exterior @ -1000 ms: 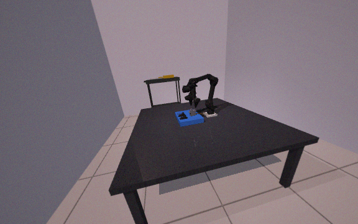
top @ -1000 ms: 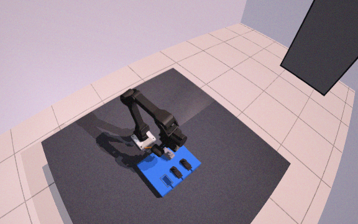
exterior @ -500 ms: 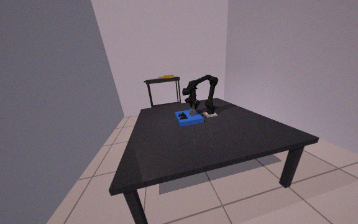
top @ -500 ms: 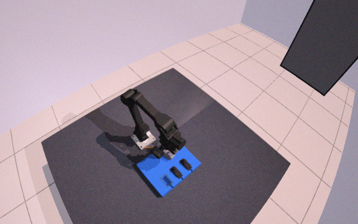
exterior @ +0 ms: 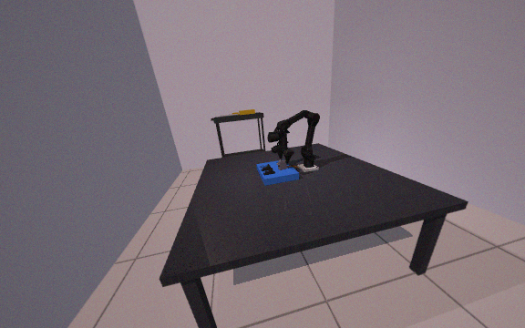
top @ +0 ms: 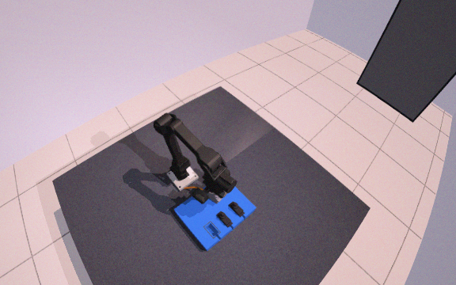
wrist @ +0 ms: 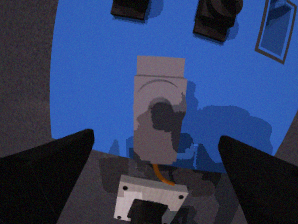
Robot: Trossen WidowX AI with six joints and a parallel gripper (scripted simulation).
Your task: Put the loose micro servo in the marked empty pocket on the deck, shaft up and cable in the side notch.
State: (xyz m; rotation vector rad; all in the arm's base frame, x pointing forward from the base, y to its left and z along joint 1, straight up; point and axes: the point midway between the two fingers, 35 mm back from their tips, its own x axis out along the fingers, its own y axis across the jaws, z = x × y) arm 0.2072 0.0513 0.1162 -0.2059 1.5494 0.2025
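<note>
Now: gripper tip 2 cm short of the blue deck, 3 cm to the left of it and 8 cm above it.
</note>
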